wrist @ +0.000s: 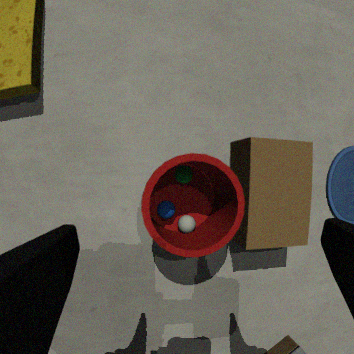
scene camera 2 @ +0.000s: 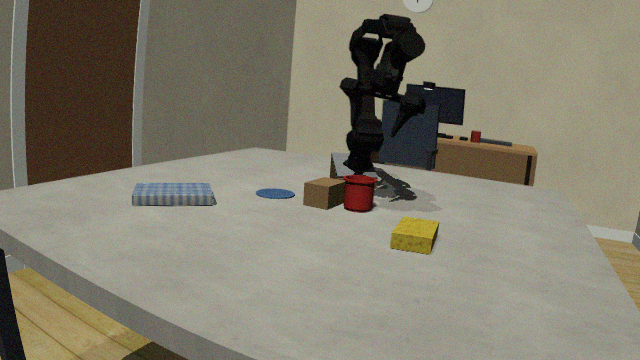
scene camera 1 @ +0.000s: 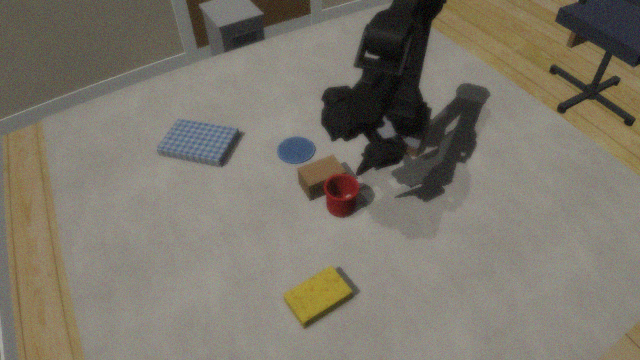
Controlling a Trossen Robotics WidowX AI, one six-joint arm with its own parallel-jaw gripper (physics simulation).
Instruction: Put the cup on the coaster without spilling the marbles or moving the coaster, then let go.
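Observation:
A red cup stands upright on the table. In the wrist view it holds a green marble, a blue marble and a white marble. A flat round blue coaster lies beyond a brown block, which stands between it and the cup. My gripper is open and empty, above the table and higher than the cup. In the wrist view the cup shows between and ahead of the fingertips.
A yellow sponge lies on the cup's other side from the coaster. A blue checked cloth lies past the coaster. A grey and brown object sits near the arm's base, partly hidden.

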